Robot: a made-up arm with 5 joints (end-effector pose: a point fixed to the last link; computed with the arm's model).
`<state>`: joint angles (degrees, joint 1 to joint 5).
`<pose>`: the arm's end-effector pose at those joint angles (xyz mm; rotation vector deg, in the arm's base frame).
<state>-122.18 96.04 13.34 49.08 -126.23</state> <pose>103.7 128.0 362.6 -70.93 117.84 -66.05</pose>
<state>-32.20 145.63 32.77 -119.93 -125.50</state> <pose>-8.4 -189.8 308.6 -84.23 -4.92 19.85</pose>
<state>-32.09 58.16 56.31 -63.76 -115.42</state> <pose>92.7 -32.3 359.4 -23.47 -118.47 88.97</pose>
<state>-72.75 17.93 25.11 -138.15 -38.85</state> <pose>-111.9 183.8 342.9 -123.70 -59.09 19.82</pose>
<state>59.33 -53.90 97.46 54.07 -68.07</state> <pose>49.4 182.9 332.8 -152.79 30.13 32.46</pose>
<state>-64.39 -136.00 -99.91 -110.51 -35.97</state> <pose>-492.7 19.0 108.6 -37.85 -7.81 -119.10</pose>
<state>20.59 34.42 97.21 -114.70 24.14</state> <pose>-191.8 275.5 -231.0 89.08 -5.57 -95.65</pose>
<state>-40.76 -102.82 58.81 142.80 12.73</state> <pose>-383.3 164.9 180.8 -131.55 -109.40 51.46</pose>
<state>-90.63 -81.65 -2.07 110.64 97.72</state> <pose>106.4 67.0 552.8 -74.71 -44.07 63.22</pose>
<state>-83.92 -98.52 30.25 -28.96 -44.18</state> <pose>123.4 122.0 -221.2 57.03 -2.06 60.27</pose>
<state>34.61 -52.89 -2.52 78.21 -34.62</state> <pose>-2.4 -35.9 375.3 -86.56 -52.51 31.58</pose>
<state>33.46 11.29 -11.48 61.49 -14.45</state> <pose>-72.4 -114.4 419.6 -94.21 -21.53 -26.30</pose>
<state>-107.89 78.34 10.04 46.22 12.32</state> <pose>-274.8 18.6 -291.1 66.44 75.46 -0.82</pose>
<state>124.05 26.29 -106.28 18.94 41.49</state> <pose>-143.0 523.7 82.9 126.15 53.11 -81.94</pose>
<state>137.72 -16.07 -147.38 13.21 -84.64</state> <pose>291.3 6.6 21.9 12.68 -58.12 63.30</pose>
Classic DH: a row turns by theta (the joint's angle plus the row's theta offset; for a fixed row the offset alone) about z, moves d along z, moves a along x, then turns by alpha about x. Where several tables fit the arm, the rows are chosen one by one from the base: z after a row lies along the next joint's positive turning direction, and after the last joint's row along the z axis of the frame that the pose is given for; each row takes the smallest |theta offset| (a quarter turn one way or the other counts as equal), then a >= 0, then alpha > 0; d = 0 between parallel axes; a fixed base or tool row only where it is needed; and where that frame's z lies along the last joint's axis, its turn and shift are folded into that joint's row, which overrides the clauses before.
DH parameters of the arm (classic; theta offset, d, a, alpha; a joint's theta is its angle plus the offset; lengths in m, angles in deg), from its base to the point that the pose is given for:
base (fixed): -90 0.0863 0 90
joint 1: 0 0.0508 0.0611 90
joint 2: -90 -0.0384 0.0294 90
joint 3: 90 0.0429 0.0933 -90
joint 4: -90 -0.1222 0.0206 90
joint 5: 0.47 0 -0.3922 0
tool (fixed): -90.47 -0.1015 0 0

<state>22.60 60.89 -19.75 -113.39 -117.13</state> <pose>-111.3 185.2 97.1 110.34 29.44 -89.36</pose>
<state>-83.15 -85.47 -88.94 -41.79 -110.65</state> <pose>-269.8 212.7 107.5 154.93 32.09 50.50</pose>
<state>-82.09 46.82 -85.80 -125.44 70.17</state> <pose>216.2 -524.8 89.2 32.30 -164.52 4.48</pose>
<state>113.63 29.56 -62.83 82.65 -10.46</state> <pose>-253.7 213.1 65.3 115.98 95.62 8.13</pose>
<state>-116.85 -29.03 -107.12 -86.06 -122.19</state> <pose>-153.5 149.9 234.6 -150.86 -12.18 -38.70</pose>
